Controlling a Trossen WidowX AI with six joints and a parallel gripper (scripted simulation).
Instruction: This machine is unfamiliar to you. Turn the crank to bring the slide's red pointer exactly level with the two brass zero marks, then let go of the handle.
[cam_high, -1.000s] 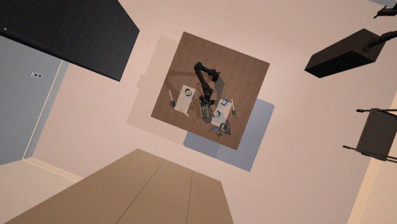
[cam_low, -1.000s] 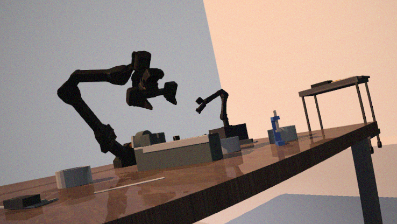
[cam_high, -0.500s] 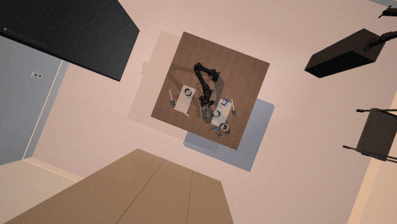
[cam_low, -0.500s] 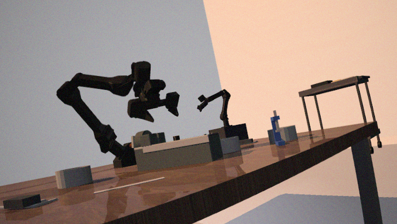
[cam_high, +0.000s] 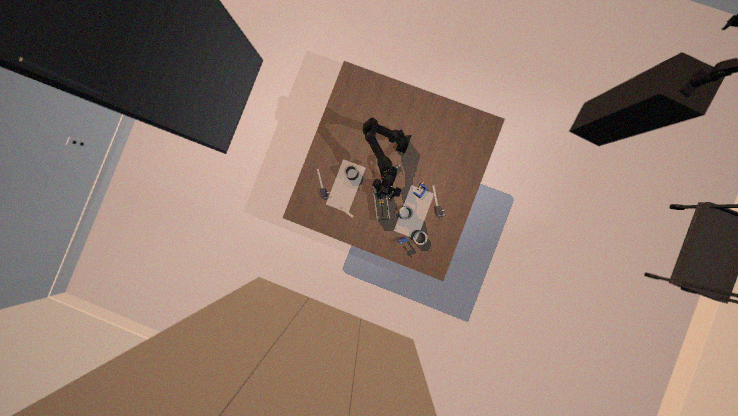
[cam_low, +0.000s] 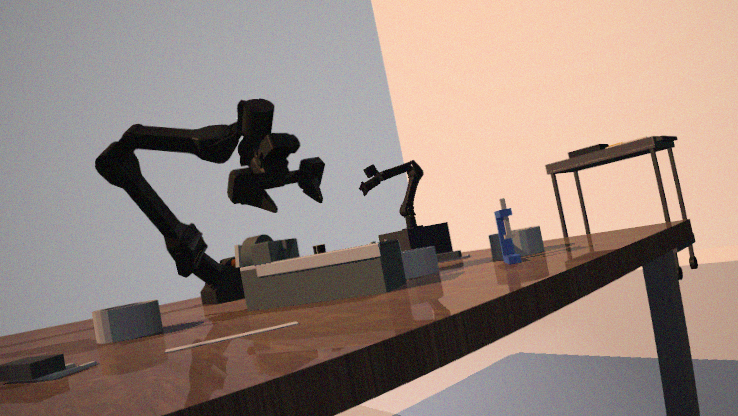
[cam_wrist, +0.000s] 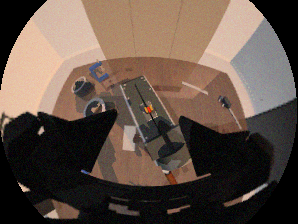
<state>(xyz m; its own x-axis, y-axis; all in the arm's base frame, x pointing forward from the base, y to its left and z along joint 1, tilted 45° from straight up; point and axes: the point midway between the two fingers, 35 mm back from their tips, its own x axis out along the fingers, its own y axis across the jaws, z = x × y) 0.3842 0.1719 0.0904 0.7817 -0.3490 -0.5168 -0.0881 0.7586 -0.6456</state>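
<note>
The crank handle is 130 mm behind my gripper tip, 80 mm to the right of it and 80 mm below it. From my gripper tip the other things lie so: red pointer (30 mm ahead, 80 mm below); thin white rod (220 mm ahead, 210 mm to the right, 160 mm below).
</note>
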